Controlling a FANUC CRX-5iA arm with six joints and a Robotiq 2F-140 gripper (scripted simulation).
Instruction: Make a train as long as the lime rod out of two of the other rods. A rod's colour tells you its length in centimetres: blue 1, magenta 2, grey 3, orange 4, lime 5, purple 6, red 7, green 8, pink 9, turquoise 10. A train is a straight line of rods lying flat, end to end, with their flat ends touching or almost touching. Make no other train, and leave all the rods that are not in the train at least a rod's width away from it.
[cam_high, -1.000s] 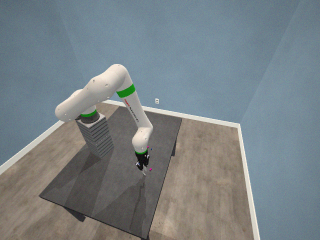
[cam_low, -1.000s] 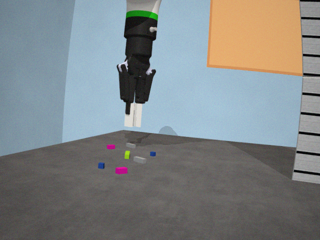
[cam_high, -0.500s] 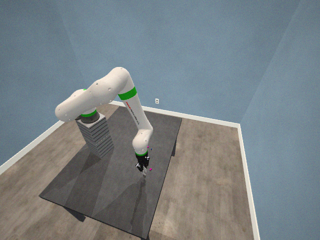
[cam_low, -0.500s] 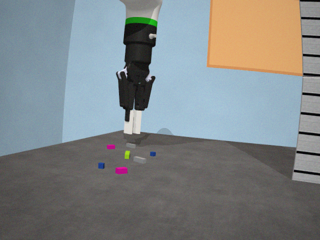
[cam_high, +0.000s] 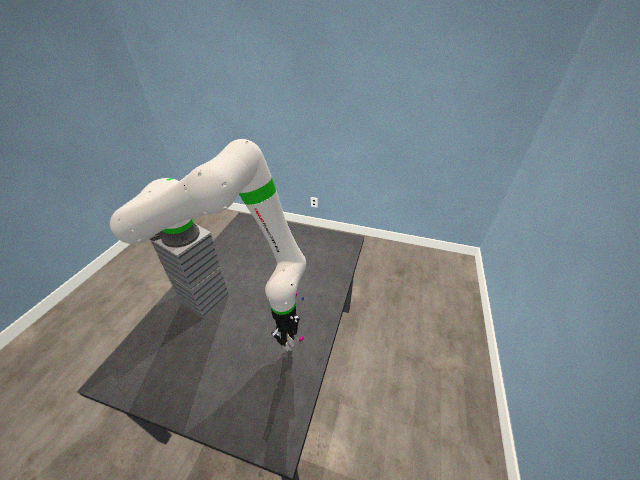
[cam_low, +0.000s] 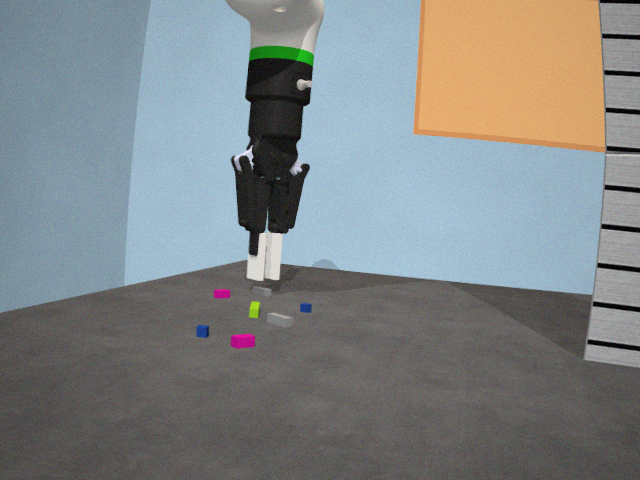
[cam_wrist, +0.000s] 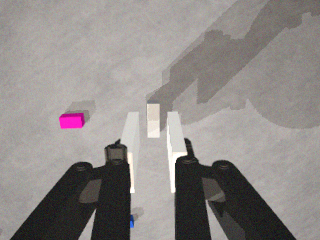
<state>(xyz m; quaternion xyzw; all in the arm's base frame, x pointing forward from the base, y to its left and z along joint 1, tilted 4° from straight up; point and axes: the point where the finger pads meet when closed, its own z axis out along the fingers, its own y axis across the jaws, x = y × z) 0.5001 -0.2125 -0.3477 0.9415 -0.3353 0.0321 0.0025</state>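
My hand is 140 mm to the right of the lime rod, 50 mm above it and 20 mm past it.
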